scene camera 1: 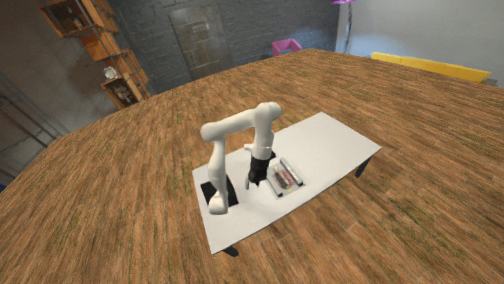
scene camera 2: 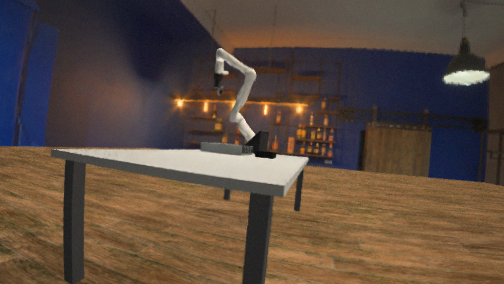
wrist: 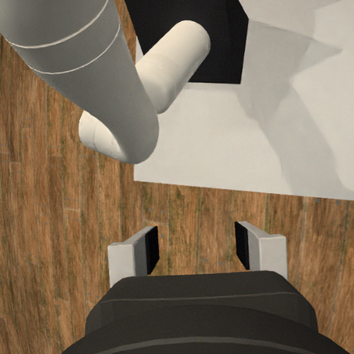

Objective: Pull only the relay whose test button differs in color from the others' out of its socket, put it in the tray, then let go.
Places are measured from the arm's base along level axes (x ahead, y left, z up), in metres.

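Where they show: gripper, fingertip midpoint: [scene camera 1: 251,186] [scene camera 2: 219,94]; arm's base, origin of the base link: [scene camera 2: 253,140].
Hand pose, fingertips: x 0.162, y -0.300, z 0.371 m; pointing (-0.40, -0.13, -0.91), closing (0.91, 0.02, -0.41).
Things, the pixels of their top centre, and the offset from my fingertips. "*": a spot on its surface instead. Level surfaces: height alone.
- panel, surface spot: [scene camera 1: 295,190] * dx +0.338, dy +0.055, dz -0.482 m
- small black object, middle of its top: [scene camera 2: 266,152] [scene camera 1: 265,154] dx +0.350, dy +0.495, dz -0.447 m
- low black shape, surface spot: [scene camera 2: 265,155] * dx +0.431, dy +0.501, dz -0.466 m
- white table, its level: dz -0.482 m
- long grey rail, surface spot: [scene camera 2: 220,148] * dx +0.433, dy +0.202, dz -0.449 m
The relays [scene camera 1: 283,178] show as a small blurred row between two grey rails on a panel [scene camera 1: 296,190] in scene camera 1; their test button colors cannot be told apart. A small black object [scene camera 1: 273,155], possibly the tray, is partly hidden behind the arm in scene camera 1. A low black shape [scene camera 2: 265,155] near the arm's base in scene camera 2 may be the same object. My gripper [scene camera 1: 252,184] [scene camera 2: 220,92] [wrist: 196,240] is open and empty, high above the table and apart from the relays. Relays and tray do not show in the wrist view.
The white table [scene camera 1: 330,135] [scene camera 2: 165,162] [wrist: 210,130] carries the panel, with a long grey rail [scene camera 1: 291,171] [scene camera 2: 220,148] along one side. The arm's base stands on a black plate [scene camera 1: 231,192] [wrist: 225,60]. The wrist view shows the table's edge and wooden floor [wrist: 195,205].
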